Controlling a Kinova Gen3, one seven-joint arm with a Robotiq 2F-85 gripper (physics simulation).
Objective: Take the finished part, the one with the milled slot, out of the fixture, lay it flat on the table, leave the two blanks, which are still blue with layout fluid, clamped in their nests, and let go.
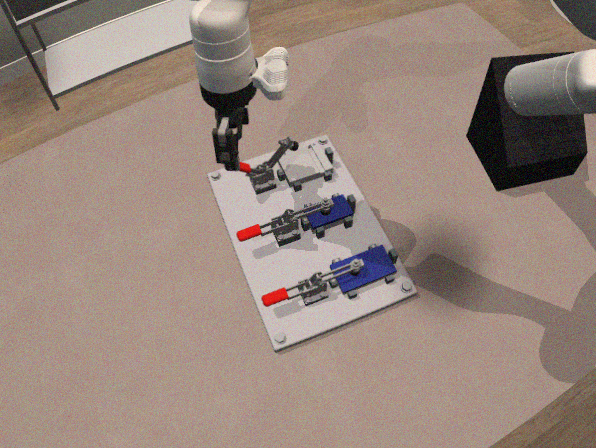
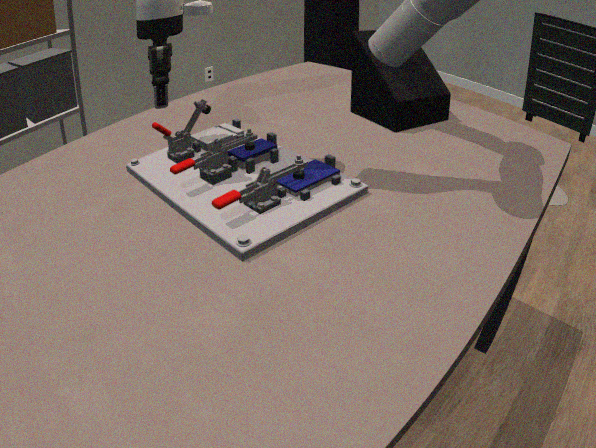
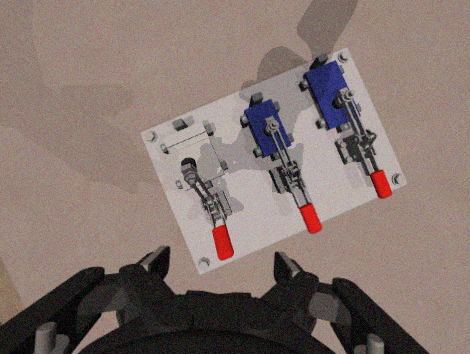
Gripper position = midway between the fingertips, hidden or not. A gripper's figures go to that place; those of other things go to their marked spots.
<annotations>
The gripper [image 1: 237, 145]: 73 cm from the lens. A finished part [image 1: 304, 165] is 82 cm from the lens.
</annotations>
